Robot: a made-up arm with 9 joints. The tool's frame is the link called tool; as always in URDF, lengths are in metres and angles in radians. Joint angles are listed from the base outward. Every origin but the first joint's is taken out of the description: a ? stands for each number. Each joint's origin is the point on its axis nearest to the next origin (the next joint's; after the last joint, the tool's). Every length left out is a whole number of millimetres.
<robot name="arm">
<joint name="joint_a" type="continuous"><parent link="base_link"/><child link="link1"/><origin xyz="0.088 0.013 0.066" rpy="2.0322 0.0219 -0.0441"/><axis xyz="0 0 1"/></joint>
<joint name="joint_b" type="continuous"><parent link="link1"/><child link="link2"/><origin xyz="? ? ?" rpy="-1.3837 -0.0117 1.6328"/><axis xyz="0 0 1"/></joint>
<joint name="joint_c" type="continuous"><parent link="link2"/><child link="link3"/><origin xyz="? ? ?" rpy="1.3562 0.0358 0.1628"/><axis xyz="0 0 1"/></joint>
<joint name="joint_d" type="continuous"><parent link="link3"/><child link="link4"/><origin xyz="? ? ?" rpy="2.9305 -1.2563 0.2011"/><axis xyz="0 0 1"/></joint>
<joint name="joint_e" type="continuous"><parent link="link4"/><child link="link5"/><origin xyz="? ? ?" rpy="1.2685 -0.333 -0.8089"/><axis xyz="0 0 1"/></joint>
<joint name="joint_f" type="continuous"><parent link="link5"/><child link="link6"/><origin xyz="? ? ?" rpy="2.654 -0.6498 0.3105"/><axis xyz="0 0 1"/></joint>
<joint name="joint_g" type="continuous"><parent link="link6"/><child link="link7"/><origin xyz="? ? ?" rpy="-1.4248 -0.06 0.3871"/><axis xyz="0 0 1"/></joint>
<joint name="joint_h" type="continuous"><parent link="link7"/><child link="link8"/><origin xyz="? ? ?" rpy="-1.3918 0.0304 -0.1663"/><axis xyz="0 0 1"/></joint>
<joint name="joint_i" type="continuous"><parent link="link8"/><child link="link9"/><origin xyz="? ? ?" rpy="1.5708 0 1.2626"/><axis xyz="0 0 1"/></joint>
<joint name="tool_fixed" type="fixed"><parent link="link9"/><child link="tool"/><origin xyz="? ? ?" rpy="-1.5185 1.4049 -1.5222"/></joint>
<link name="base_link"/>
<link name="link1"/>
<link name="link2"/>
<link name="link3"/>
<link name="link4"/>
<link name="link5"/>
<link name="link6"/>
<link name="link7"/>
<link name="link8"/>
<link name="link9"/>
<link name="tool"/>
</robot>
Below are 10 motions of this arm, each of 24 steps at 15 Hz.
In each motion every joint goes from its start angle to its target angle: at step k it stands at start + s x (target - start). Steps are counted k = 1, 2, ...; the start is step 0. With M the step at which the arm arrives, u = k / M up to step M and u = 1 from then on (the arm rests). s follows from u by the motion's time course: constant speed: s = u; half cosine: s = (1 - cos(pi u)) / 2; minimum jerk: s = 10 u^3 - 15 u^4 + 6 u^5.
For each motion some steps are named. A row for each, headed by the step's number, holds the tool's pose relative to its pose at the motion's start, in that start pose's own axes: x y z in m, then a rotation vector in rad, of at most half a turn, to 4 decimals.
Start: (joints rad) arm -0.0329 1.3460 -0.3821 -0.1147 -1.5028 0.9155 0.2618 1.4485 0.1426
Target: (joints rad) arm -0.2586 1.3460 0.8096 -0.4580 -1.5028 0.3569 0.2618 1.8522 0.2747
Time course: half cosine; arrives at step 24
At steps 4, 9, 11, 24:
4: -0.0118 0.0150 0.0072 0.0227 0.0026 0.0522
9: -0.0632 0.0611 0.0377 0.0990 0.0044 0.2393
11: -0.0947 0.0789 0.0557 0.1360 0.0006 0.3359
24: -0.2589 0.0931 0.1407 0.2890 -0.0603 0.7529

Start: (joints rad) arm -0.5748 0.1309 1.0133 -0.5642 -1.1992 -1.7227 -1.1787 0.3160 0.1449
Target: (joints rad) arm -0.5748 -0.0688 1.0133 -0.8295 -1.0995 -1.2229 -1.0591 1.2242 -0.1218
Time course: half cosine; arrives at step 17
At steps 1, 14, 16, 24:
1: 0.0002 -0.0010 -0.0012 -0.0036 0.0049 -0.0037
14: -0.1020 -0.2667 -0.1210 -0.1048 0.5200 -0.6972
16: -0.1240 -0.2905 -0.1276 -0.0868 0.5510 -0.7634
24: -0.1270 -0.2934 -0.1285 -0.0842 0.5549 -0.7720

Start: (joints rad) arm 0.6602 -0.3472 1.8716 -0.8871 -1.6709 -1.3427 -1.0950 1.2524 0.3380
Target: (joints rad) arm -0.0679 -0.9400 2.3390 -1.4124 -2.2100 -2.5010 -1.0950 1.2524 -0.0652
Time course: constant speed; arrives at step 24
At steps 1, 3, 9, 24:
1: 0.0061 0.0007 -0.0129 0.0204 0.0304 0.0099
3: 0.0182 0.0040 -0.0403 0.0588 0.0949 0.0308
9: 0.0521 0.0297 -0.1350 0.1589 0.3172 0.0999
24: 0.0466 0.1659 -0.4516 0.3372 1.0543 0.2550

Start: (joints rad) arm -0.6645 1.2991 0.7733 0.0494 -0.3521 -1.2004 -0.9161 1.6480 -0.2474
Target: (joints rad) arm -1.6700 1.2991 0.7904 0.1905 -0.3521 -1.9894 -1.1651 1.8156 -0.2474
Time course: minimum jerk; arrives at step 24
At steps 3, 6, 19, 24:
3: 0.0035 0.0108 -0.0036 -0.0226 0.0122 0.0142
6: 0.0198 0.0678 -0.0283 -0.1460 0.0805 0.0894
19: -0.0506 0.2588 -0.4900 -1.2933 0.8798 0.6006
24: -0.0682 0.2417 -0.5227 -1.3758 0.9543 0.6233

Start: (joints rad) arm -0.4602 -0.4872 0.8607 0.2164 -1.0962 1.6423 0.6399 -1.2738 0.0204
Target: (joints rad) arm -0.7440 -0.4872 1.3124 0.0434 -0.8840 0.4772 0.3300 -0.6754 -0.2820
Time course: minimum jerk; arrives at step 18
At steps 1, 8, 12, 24:
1: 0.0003 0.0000 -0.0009 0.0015 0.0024 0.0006
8: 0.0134 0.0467 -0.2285 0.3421 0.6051 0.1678
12: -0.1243 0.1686 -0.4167 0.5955 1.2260 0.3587
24: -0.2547 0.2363 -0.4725 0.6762 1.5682 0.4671

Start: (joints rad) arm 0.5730 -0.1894 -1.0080 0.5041 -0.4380 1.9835 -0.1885 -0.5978 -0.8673
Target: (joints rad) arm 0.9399 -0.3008 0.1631 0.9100 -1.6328 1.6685 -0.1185 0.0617 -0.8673
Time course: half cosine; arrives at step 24
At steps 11, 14, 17, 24:
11: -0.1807 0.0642 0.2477 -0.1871 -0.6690 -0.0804
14: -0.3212 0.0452 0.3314 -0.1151 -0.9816 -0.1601
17: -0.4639 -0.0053 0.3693 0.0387 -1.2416 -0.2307
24: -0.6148 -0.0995 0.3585 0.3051 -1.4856 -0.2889

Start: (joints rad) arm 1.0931 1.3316 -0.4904 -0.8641 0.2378 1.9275 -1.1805 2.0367 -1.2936
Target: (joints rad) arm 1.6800 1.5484 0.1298 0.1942 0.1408 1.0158 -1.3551 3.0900 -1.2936
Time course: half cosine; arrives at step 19
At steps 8, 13, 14, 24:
8: 0.1370 -0.1355 -0.0896 -0.0974 0.2860 -0.2330
13: 0.1754 -0.2554 -0.1195 -0.3340 0.3673 -0.4778
14: 0.1742 -0.2723 -0.1147 -0.3833 0.3582 -0.5246
24: 0.1627 -0.3083 -0.0903 -0.5150 0.3092 -0.6524

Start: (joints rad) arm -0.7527 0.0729 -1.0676 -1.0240 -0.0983 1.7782 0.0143 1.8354 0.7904
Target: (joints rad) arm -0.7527 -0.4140 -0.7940 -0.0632 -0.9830 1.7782 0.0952 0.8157 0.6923
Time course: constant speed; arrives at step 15
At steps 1, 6, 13, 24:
1: -0.0207 -0.0287 0.0416 0.0957 -0.0876 0.0028
6: -0.1074 -0.2420 0.1444 0.6480 -0.3770 0.0031
13: -0.0429 -0.5163 -0.0186 1.4588 -0.2939 -0.0566
24: 0.0108 -0.5391 -0.1062 1.6507 -0.1608 -0.0871

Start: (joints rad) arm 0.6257 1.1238 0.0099 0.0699 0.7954 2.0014 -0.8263 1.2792 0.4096
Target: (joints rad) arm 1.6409 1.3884 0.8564 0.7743 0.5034 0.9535 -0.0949 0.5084 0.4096
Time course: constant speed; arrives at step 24
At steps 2, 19, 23, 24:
2: 0.0052 -0.0211 -0.0192 0.0252 0.0480 -0.0392
19: 0.0140 -0.1205 -0.1385 -0.1009 0.4008 -0.3333
23: 0.0177 -0.1102 -0.1641 -0.2075 0.4788 -0.3543
24: 0.0187 -0.1053 -0.1713 -0.2380 0.4984 -0.3550

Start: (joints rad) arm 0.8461 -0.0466 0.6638 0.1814 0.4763 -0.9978 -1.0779 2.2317 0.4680
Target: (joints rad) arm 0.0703 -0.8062 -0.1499 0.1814 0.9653 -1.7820 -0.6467 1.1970 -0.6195
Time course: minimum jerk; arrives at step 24
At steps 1, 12, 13, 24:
1: -0.0001 0.0002 0.0003 -0.0002 -0.0006 0.0013
12: -0.1137 0.1569 0.1125 0.0233 0.1591 1.0515
13: -0.1277 0.1846 0.1045 0.0319 0.2974 1.1789
24: -0.1884 0.2997 -0.1050 -0.0313 1.3445 1.3069

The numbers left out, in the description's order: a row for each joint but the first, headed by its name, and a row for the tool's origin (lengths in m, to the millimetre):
joint_b: 0.014 0.075 0
joint_c: 0.008 0.004 0
joint_d: 0.085 -0.1 0
joint_e: -0.103 -0.048 0
joint_f: -0.112 0.044 0
joint_g: -0.025 -0.136 0
joint_h: 0.039 -0.116 0
joint_i: -0.394 0.085 0
tool: 0.217 0.114 0

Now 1 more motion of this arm.
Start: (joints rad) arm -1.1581 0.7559 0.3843 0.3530 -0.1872 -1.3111 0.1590 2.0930 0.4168
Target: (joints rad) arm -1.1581 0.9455 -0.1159 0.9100 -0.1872 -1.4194 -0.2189 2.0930 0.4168
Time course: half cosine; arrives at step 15
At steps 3, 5, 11, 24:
3: 0.0152 -0.0027 -0.0204 -0.0548 0.0808 -0.0219
5: 0.0349 -0.0079 -0.0564 -0.1486 0.2103 -0.0488
11: 0.0508 -0.0406 -0.2068 -0.5536 0.6770 -0.0582
24: 0.0397 -0.0547 -0.2476 -0.6801 0.7993 -0.0354

